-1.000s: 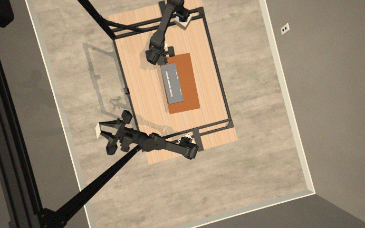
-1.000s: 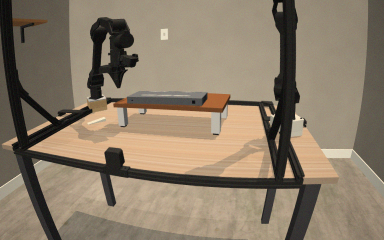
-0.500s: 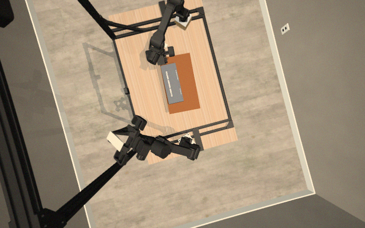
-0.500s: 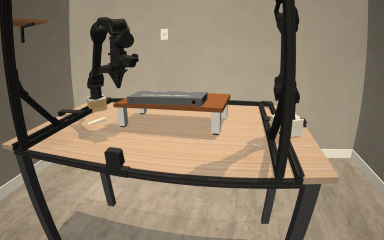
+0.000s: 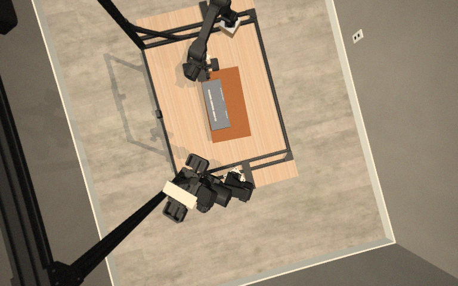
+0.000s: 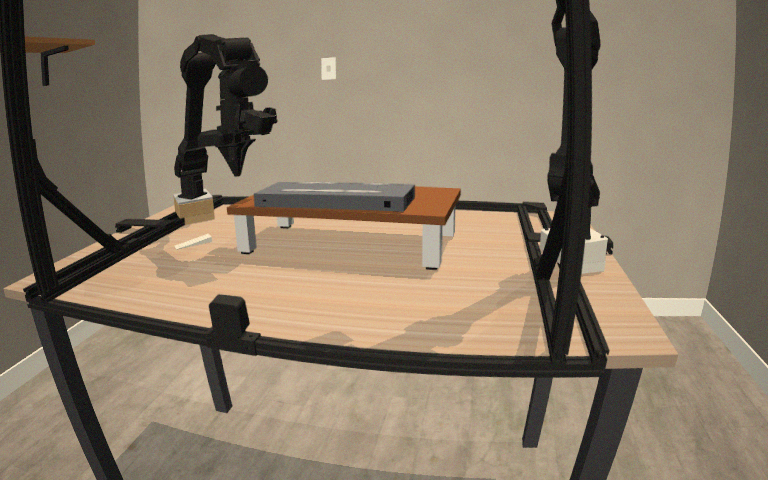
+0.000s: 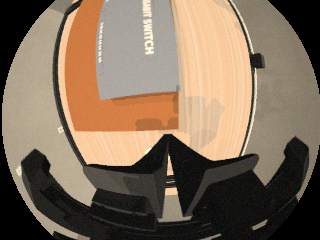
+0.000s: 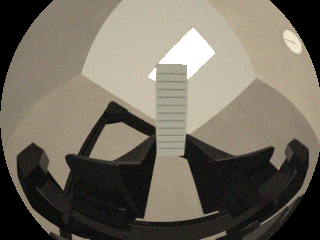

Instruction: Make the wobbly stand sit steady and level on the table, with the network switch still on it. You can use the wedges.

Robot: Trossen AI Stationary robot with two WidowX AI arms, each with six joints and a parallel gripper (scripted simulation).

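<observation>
Right now the pale wedge is 40 mm above my right hand, 20 mm ahead of it and 10 mm to the right of it. Also, from my right hand: grey network switch: 700 mm below, 330 mm to the left, 90 mm ahead; then stand: 770 mm below, 340 mm to the left, 150 mm ahead.
</observation>
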